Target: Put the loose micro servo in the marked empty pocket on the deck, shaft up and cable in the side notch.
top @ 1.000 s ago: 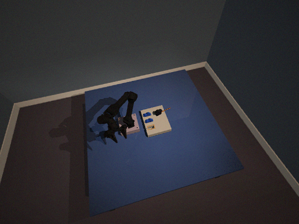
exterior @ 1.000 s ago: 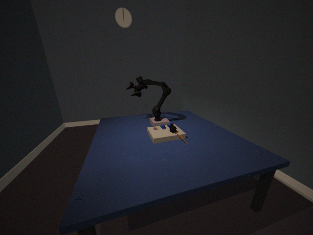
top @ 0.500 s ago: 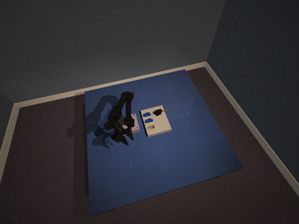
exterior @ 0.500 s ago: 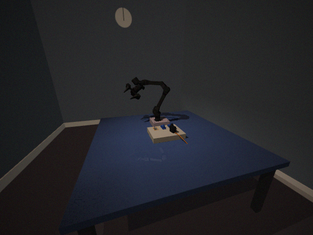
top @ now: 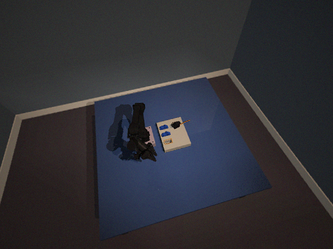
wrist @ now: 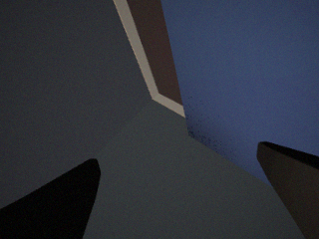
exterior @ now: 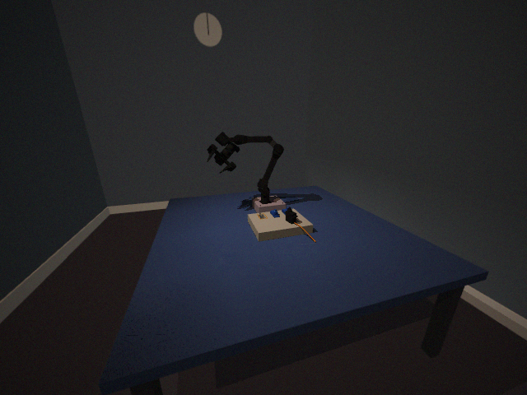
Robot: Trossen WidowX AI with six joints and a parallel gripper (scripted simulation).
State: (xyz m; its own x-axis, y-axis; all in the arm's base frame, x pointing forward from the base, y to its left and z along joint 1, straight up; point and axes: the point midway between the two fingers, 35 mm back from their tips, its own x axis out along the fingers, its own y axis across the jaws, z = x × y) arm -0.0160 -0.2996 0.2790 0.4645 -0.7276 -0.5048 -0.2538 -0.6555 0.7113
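Now: gripper tip 29 cm short of the beige deck, 28 cm to the right of it and 30 cm above it.
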